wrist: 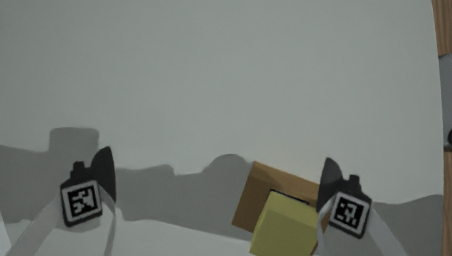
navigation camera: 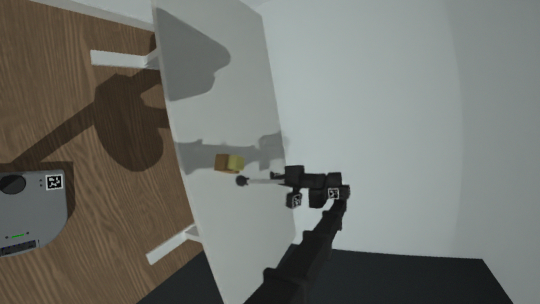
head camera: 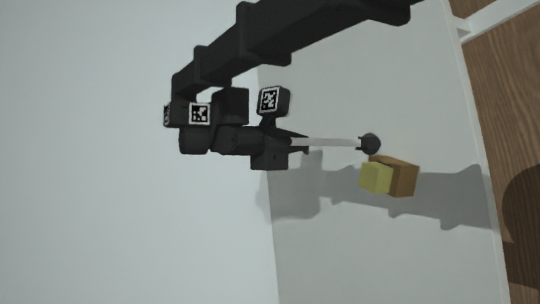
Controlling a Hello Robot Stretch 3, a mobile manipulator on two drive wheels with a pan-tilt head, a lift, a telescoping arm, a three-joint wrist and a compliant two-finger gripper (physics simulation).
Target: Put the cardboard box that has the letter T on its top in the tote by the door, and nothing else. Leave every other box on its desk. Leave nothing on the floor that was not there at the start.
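Places are measured from the robot's base along level axes (x left, y back, z up), in centimetres.
Where they show: gripper, fingertip midpoint: point(wrist: 218, 172) point(navigation camera: 254, 178); robot's base, origin of the base link: point(navigation camera: 13, 183).
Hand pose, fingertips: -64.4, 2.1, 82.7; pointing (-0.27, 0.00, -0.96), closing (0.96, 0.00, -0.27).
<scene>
Each offset is from my fingertips to the centre of the thing, as dx, dy, dz. "pt": to the spot under its first point. Level surfaces: height alone.
A brown cardboard box @[+5.3, -5.9, -8.1] point(head camera: 406, 180) point(navigation camera: 221, 163) point(wrist: 248, 200) stands on the desk @[dz -10.7] point(head camera: 400, 90) point(navigation camera: 235, 100) point(wrist: 200, 75). A yellow block @[+5.7, -6.2, -3.7] point(head camera: 375, 177) point(navigation camera: 236, 163) point(wrist: 284, 227) rests on its top and hides most of it; a thin dark edge of a marking shows beside the block, but no letter can be read. My gripper point(head camera: 370, 144) point(navigation camera: 242, 180) point(wrist: 218, 172) is wide open, with nothing held. It is above the desk, beside the box. In the wrist view the right finger overlaps the right side of the box and block; whether it touches them cannot be told. The tote does not show.
A pale wall point(head camera: 125, 150) point(navigation camera: 370, 100) rises behind the desk. My arm point(head camera: 300, 30) point(navigation camera: 310, 250) reaches over the desk. White desk legs @[pt -10.9, +45.9, -80.3] point(head camera: 500, 20) point(navigation camera: 172, 245) stand on the wooden floor @[dz -82.6] point(navigation camera: 115, 215). My base point(navigation camera: 35, 210) is in front of the desk. A dark surface point(navigation camera: 425, 275) lies past one end.
</scene>
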